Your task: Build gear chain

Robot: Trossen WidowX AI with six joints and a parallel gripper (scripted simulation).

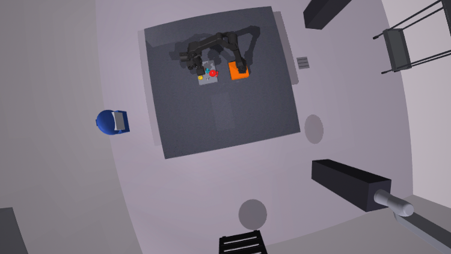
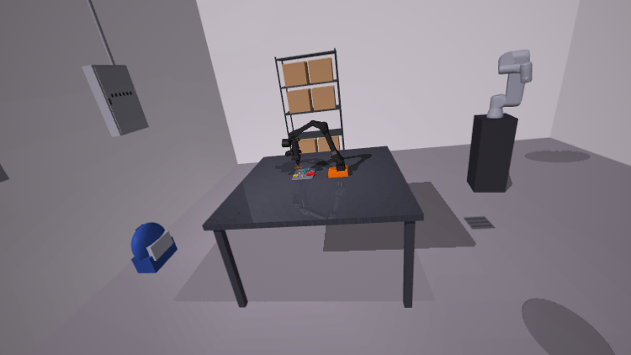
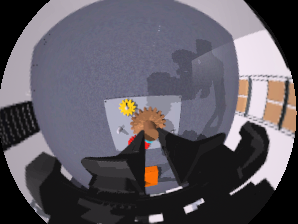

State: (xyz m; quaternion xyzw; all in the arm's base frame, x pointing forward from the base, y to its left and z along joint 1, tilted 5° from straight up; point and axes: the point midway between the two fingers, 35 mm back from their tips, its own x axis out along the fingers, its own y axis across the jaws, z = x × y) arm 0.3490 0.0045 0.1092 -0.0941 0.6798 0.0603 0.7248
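My gripper tip is 5 cm past the teal gear, 1 cm to the left of it and 6 cm above it. From my gripper tip the other things lie so: yellow gear 2 cm ahead, 5 cm to the left, 7 cm below; red gear 9 cm behind, 1 cm to the left, 7 cm below; brown gear 1 cm below.
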